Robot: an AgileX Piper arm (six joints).
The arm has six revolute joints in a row. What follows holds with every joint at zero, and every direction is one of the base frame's.
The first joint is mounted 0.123 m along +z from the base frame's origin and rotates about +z.
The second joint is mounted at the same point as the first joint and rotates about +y.
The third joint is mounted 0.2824 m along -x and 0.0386 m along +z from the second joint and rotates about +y.
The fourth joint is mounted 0.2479 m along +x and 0.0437 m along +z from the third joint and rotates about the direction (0.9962, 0, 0.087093).
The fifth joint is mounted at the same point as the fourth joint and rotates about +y.
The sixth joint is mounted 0.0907 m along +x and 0.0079 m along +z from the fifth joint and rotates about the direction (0.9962, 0, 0.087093).
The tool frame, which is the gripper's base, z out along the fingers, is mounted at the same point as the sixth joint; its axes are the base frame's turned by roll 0, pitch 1.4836 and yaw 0 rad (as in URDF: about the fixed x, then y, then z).
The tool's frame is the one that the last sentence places.
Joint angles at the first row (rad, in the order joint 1, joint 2, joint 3, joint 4, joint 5, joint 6):
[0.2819 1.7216 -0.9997 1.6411 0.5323 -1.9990]
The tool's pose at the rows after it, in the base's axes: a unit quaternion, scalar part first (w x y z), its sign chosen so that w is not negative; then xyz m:
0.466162 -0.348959 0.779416 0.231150 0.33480 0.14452 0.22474
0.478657 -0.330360 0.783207 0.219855 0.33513 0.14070 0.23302
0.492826 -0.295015 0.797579 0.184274 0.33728 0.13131 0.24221
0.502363 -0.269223 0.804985 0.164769 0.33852 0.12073 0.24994
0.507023 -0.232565 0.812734 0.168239 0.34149 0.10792 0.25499
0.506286 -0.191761 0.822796 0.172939 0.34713 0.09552 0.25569
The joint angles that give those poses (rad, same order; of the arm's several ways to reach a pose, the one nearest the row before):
[0.2819 1.7179 -0.9997 1.6952 0.5296 -1.9789]
[0.2799 1.6938 -0.9997 1.7190 0.4928 -1.9736]
[0.2760 1.6616 -0.9997 1.7444 0.3939 -1.9601]
[0.2576 1.6361 -0.9997 1.7444 0.3466 -1.9363]
[0.2212 1.6237 -1.0018 1.7444 0.3451 -1.8822]
[0.1850 1.6285 -1.0101 1.7444 0.3411 -1.8204]

